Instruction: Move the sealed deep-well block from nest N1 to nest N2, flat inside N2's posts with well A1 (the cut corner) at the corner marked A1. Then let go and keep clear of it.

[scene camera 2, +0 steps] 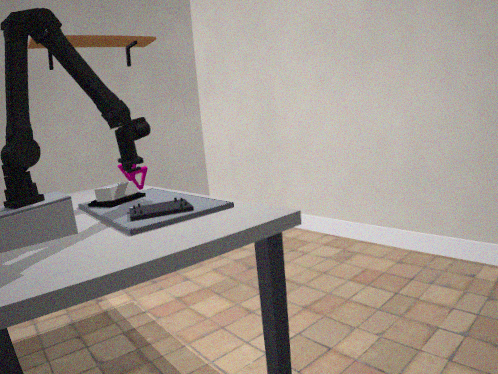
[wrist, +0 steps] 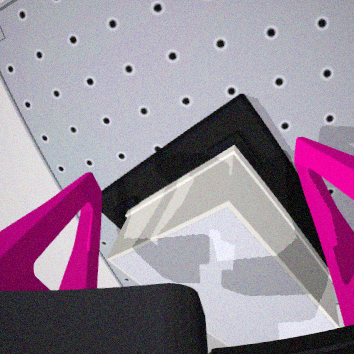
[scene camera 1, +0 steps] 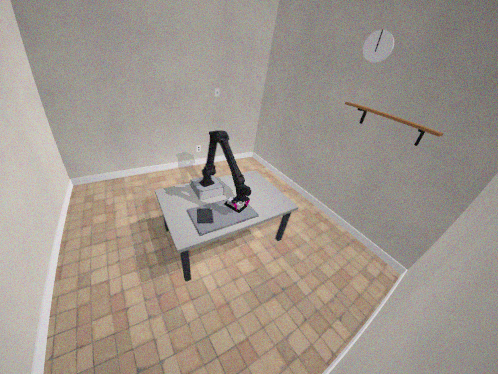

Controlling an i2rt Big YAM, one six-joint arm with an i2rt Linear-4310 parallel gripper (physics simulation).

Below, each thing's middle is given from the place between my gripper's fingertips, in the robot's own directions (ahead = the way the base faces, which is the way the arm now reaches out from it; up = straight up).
Right now the white block [wrist: 219, 229] is 80 mm behind my hand and 10 mm to the left of it. The rest, counted from my hand: grey perforated plate [scene camera 1: 223, 216]: 70 mm behind, 130 mm to the right, 40 mm below.
